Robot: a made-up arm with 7 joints. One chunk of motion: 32 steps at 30 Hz.
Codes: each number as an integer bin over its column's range. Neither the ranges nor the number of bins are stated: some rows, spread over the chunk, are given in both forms.
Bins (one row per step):
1: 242 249 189 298 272 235 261
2: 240 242 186 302 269 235 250
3: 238 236 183 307 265 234 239
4: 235 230 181 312 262 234 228
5: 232 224 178 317 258 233 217
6: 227 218 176 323 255 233 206
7: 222 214 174 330 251 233 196
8: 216 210 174 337 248 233 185
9: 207 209 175 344 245 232 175
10: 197 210 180 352 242 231 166
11: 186 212 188 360 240 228 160
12: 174 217 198 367 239 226 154
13: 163 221 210 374 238 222 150
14: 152 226 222 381 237 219 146
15: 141 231 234 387 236 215 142
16: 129 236 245 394 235 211 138
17: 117 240 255 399 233 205 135
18: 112 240 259 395 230 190 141
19: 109 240 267 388 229 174 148
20: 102 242 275 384 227 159 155
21: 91 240 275 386 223 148 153
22: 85 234 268 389 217 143 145
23: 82 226 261 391 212 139 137
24: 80 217 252 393 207 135 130
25: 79 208 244 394 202 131 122
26: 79 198 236 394 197 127 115
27: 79 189 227 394 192 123 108
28: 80 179 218 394 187 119 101
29: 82 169 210 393 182 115 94
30: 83 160 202 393 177 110 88
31: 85 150 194 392 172 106 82
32: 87 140 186 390 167 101 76
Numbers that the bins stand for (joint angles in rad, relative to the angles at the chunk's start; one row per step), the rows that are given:
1: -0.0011 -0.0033 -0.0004 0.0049 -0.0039 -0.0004 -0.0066
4: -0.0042 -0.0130 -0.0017 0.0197 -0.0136 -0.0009 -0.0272
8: -0.0128 -0.0232 -0.0028 0.0461 -0.0273 -0.0014 -0.0541
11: -0.0263 -0.0221 -0.0006 0.0704 -0.0352 -0.0040 -0.0698
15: -0.0465 -0.0125 0.0066 0.0990 -0.0391 -0.0106 -0.0811
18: -0.0596 -0.0079 0.0105 0.1074 -0.0450 -0.0233 -0.0817
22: -0.0717 -0.0109 0.0120 0.1011 -0.0577 -0.0472 -0.0792
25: -0.0744 -0.0242 0.0082 0.1064 -0.0723 -0.0533 -0.0936
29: -0.0731 -0.0440 0.0029 0.1053 -0.0919 -0.0615 -0.1111
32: -0.0708 -0.0588 -0.0009 0.1021 -0.1066 -0.0686 -0.1224
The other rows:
2: -0.0020 -0.0069 -0.0009 0.0091 -0.0068 -0.0004 -0.0134
3: -0.0029 -0.0099 -0.0014 0.0144 -0.0107 -0.0009 -0.0203
5: -0.0056 -0.0160 -0.0021 0.0250 -0.0176 -0.0014 -0.0341
6: -0.0078 -0.0191 -0.0024 0.0313 -0.0205 -0.0014 -0.0410
7: -0.0101 -0.0211 -0.0028 0.0387 -0.0244 -0.0014 -0.0473
9: -0.0168 -0.0237 -0.0026 0.0535 -0.0303 -0.0020 -0.0604
10: -0.0213 -0.0232 -0.0018 0.0620 -0.0332 -0.0025 -0.0660
12: -0.0317 -0.0196 0.0010 0.0778 -0.0361 -0.0050 -0.0736
13: -0.0366 -0.0176 0.0029 0.0852 -0.0371 -0.0070 -0.0761
14: -0.0416 -0.0150 0.0048 0.0926 -0.0381 -0.0086 -0.0786
16: -0.0519 -0.0099 0.0084 0.1064 -0.0401 -0.0126 -0.0836
17: -0.0573 -0.0079 0.0099 0.1116 -0.0420 -0.0157 -0.0855
19: -0.0609 -0.0079 0.0118 0.1000 -0.0459 -0.0315 -0.0773
20: -0.0641 -0.0069 0.0131 0.0958 -0.0479 -0.0391 -0.0729
21: -0.0690 -0.0079 0.0131 0.0979 -0.0518 -0.0447 -0.0742
23: -0.0731 -0.0150 0.0109 0.1032 -0.0626 -0.0493 -0.0842
24: -0.0740 -0.0196 0.0095 0.1053 -0.0675 -0.0513 -0.0886
26: -0.0744 -0.0293 0.0069 0.1064 -0.0772 -0.0554 -0.0980
27: -0.0744 -0.0338 0.0055 0.1064 -0.0821 -0.0574 -0.1024
28: -0.0740 -0.0389 0.0041 0.1064 -0.0870 -0.0595 -0.1068
30: -0.0726 -0.0486 0.0016 0.1053 -0.0968 -0.0640 -0.1149
31: -0.0717 -0.0537 0.0004 0.1042 -0.1017 -0.0661 -0.1186

